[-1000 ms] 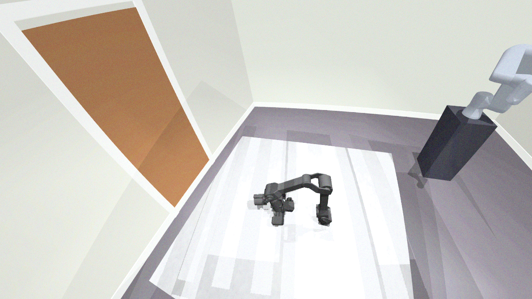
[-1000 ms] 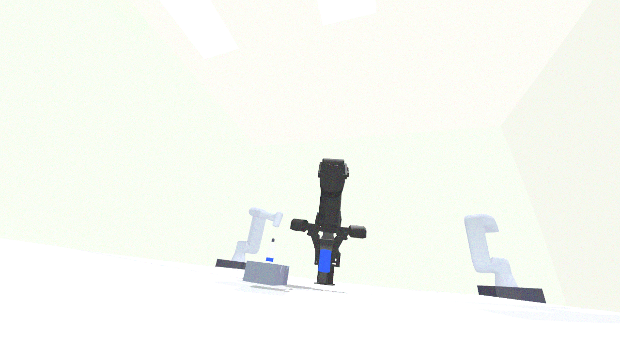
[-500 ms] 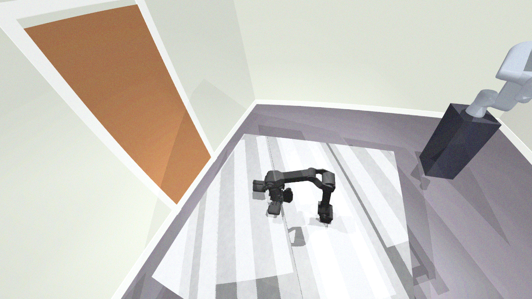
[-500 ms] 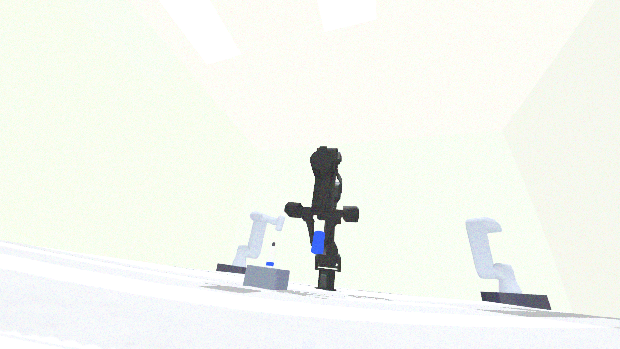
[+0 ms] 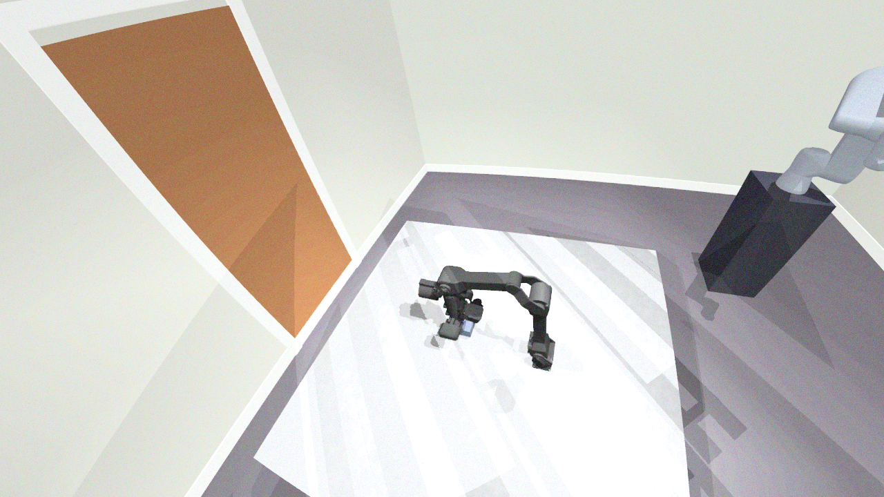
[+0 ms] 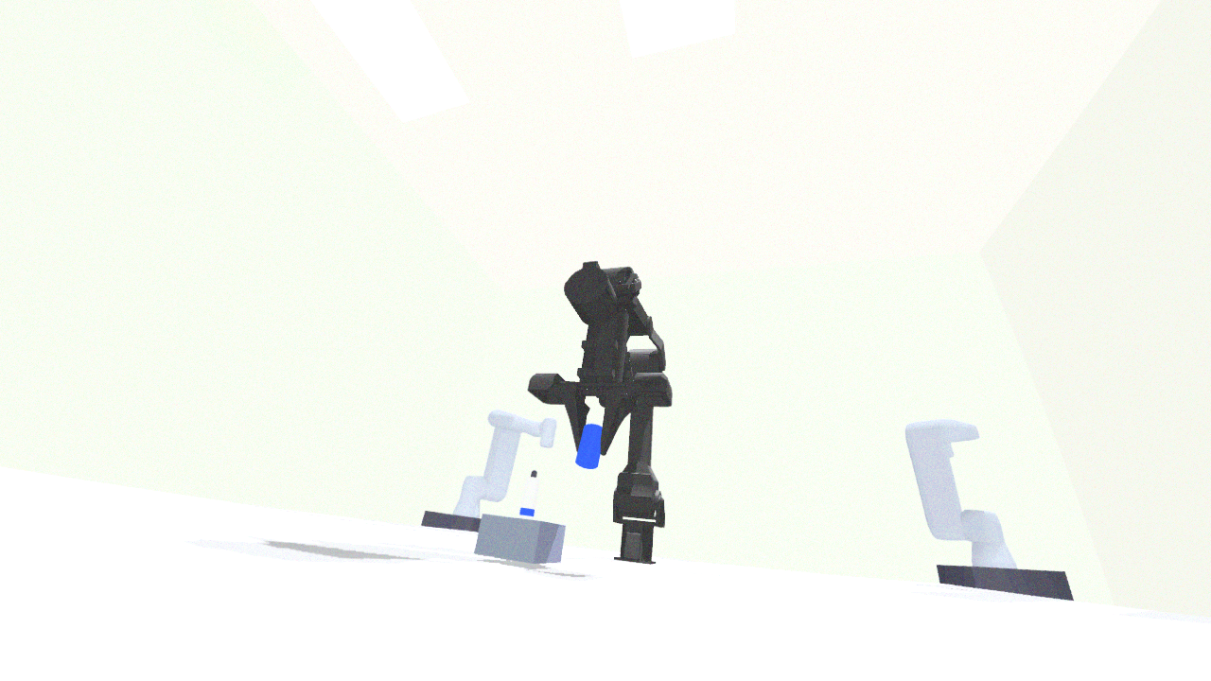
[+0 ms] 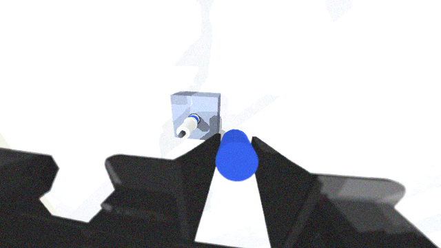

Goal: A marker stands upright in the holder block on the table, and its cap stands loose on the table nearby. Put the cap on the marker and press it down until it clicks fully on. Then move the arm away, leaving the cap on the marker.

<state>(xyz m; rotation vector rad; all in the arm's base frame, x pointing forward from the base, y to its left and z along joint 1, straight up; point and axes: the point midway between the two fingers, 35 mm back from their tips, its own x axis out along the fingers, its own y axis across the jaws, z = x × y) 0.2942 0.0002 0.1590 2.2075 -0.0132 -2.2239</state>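
The blue marker band is 80 mm below my gripper tip, 60 mm to the right of it and 20 mm ahead of it. The rest, counted from my gripper tip: blue cap 10 mm ahead, 10 mm above; grey holder block 100 mm below, 60 mm to the right, 20 mm ahead.
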